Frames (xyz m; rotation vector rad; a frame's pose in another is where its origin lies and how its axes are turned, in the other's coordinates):
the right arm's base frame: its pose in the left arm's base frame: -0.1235 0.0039 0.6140 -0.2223 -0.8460 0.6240
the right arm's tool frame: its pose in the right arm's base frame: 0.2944 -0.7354 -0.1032 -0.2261 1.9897 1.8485
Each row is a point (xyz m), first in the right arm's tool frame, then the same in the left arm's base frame.
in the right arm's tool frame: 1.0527 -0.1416 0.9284
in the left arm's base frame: 0.0450 0.0526 -0.2410
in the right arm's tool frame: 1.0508 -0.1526 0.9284
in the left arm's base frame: 0.0556 0.0555 -0.2427
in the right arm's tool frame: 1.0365 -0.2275 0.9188
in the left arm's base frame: 0.1312 0.0674 -0.2498
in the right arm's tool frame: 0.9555 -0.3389 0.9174
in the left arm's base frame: 0.2525 0.1199 -0.2108
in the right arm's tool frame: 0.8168 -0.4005 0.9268
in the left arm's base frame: 0.3365 0.1944 -0.1083
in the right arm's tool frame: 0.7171 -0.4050 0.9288
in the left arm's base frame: 0.3612 0.2357 -0.0209
